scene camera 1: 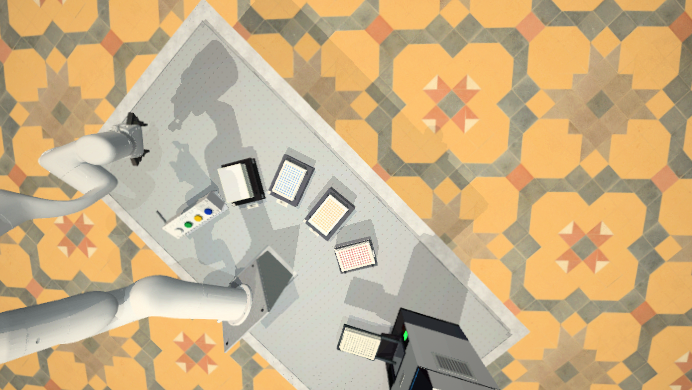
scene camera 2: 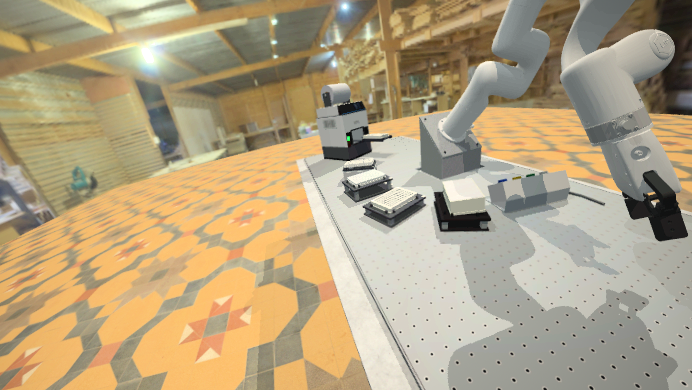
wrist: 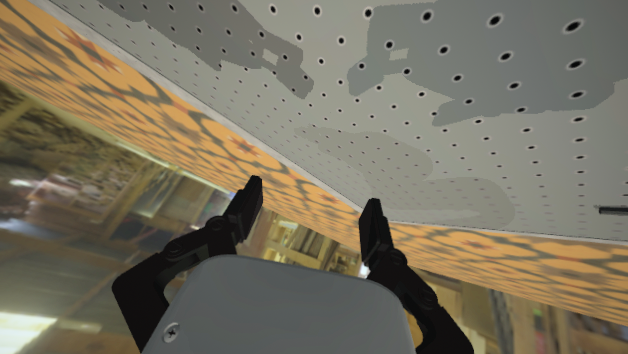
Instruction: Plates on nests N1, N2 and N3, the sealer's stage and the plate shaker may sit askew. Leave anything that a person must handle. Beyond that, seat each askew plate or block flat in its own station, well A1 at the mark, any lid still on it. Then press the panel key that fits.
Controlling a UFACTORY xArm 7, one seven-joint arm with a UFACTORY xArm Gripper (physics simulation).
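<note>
My gripper is open and empty, above the table's left end in scene camera 1, away from all plates. A white block sits offset and looks tilted on a black station. Plates with blue, yellow and red wells rest on dark nests; the red one looks tilted. A cream plate lies on the sealer's stage. Nest labels and A1 marks are too small to read.
The key panel has white, green, yellow and blue keys and stands near the black station. The sealer shows a green light. The arm's grey wedge mount stands between the panel and the sealer.
</note>
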